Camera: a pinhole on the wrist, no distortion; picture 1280 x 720 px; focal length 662.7 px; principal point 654.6 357.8 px. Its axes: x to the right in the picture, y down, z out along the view. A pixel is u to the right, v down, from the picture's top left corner.
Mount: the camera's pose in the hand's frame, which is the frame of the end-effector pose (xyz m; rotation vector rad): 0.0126 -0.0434 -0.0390 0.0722 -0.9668 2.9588
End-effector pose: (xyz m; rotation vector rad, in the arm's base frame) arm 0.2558 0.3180 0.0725 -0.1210 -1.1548 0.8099
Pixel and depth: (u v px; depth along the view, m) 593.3 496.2 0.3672
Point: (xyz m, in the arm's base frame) 0.2502 0.0567 0.3607
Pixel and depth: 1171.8 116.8 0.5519
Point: -0.1678 -0.2399 0.1072
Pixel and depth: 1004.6 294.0 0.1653
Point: 0.2175 0.1508 0.1280
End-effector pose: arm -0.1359 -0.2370 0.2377 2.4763 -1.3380 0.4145
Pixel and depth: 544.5 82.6 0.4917
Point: 0.1230 -0.4228 -0.1696
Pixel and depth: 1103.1 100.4 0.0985
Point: -0.0953 -0.1891 0.1496
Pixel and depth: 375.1 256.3 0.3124
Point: 0.1337 -0.3471 0.0612
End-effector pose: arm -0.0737 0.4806 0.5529 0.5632 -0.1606 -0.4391
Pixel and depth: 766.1 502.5 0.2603
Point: -0.2191 0.2409 0.5361
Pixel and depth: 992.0 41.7 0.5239
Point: -0.4724 0.2069 0.9208
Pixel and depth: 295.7 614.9 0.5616
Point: -0.0504 -0.2135 0.4834
